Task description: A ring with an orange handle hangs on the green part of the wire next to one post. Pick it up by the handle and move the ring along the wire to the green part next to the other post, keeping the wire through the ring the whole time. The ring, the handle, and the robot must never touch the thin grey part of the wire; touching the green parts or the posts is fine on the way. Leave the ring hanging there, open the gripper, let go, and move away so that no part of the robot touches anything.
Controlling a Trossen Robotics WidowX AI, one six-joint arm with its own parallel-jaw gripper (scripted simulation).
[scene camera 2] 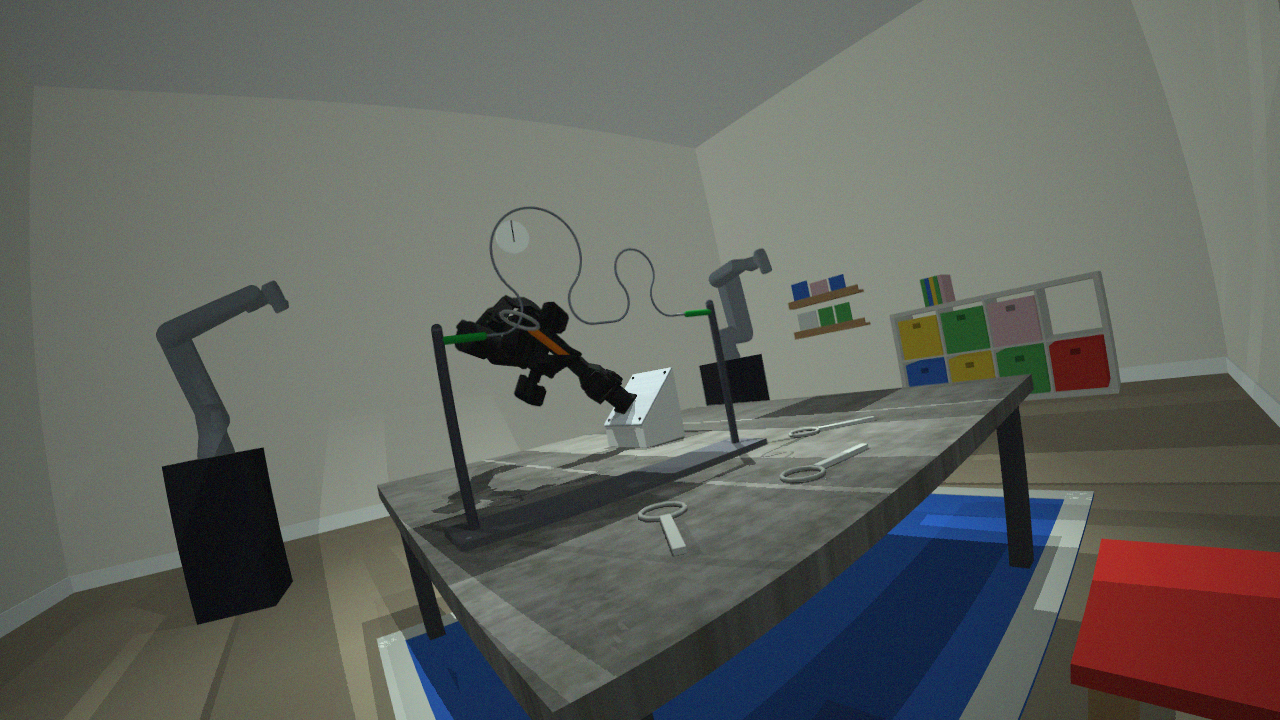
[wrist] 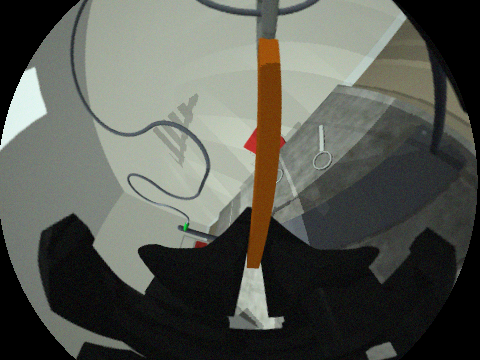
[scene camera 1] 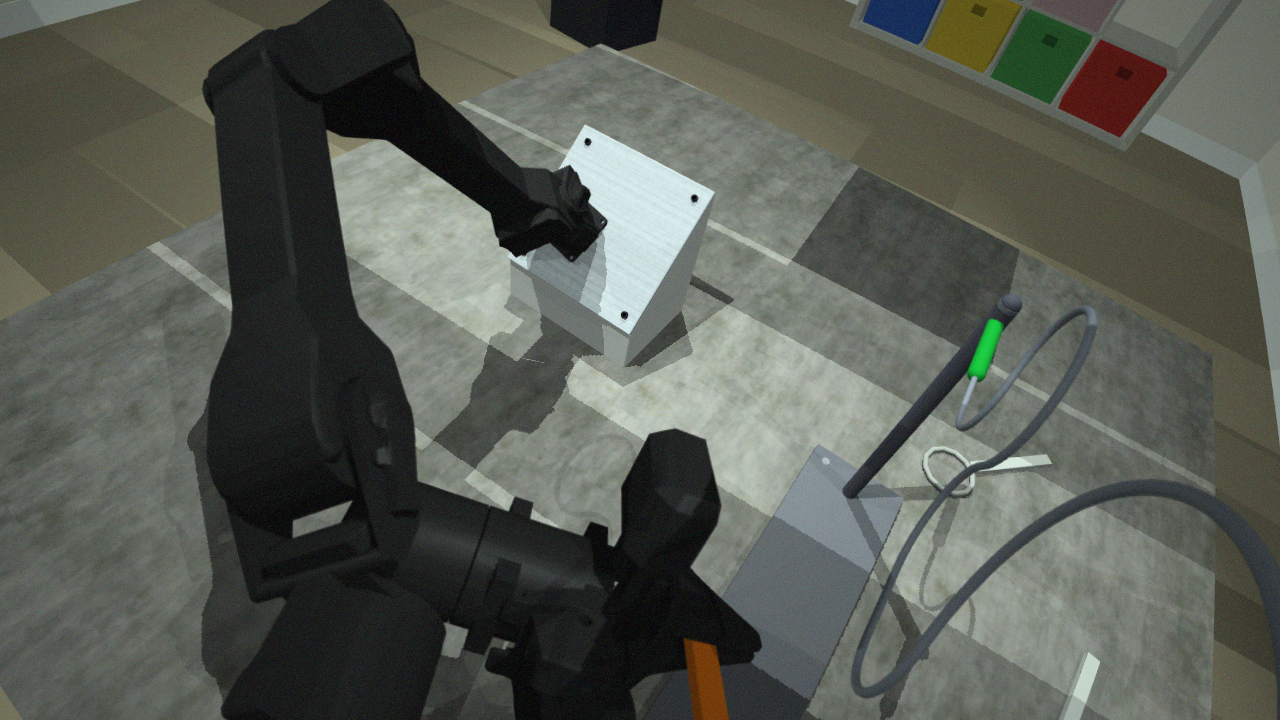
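Note:
My gripper carries a ring. You can see my gripper in scene camera 2, and the gripper also shows in the wrist view.

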